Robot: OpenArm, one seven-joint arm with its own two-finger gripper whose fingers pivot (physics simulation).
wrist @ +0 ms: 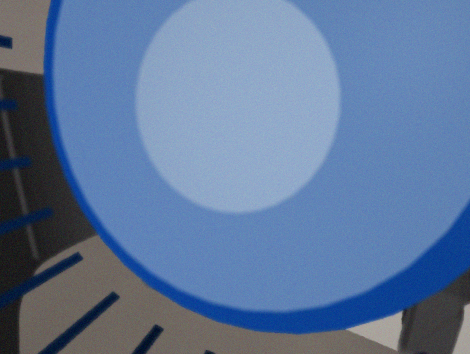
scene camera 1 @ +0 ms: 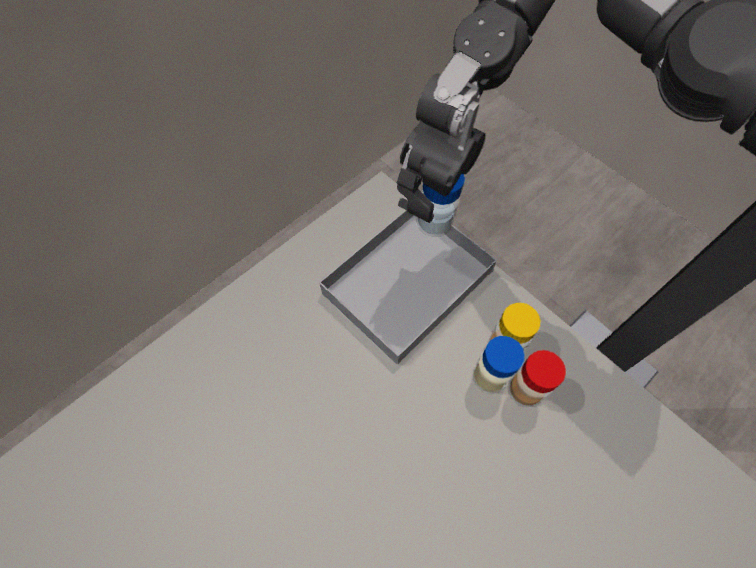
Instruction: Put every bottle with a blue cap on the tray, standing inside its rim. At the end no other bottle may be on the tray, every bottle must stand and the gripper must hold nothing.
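My gripper (scene camera 1: 437, 209) is shut on a blue-capped bottle with a clear, pale body (scene camera 1: 444, 213) and holds it roughly upright at the tray's far corner; its height over the tray is hard to tell. Its blue cap (wrist: 240, 260) fills most of the wrist view. The grey tray (scene camera 1: 360, 324) has a low rim, and no bottle stands on its visible floor. A second blue-capped bottle, with a pale yellow body (scene camera 1: 490, 377), stands on the table right of the tray.
A yellow-capped bottle (scene camera 1: 519, 322) stands close behind the second blue-capped one, and a red-capped bottle (scene camera 1: 541, 373) stands close to its right. The table (scene camera 1: 275, 427) has its edge just beyond the tray and these bottles. A dark post (scene camera 1: 678, 299) rises beyond that edge.
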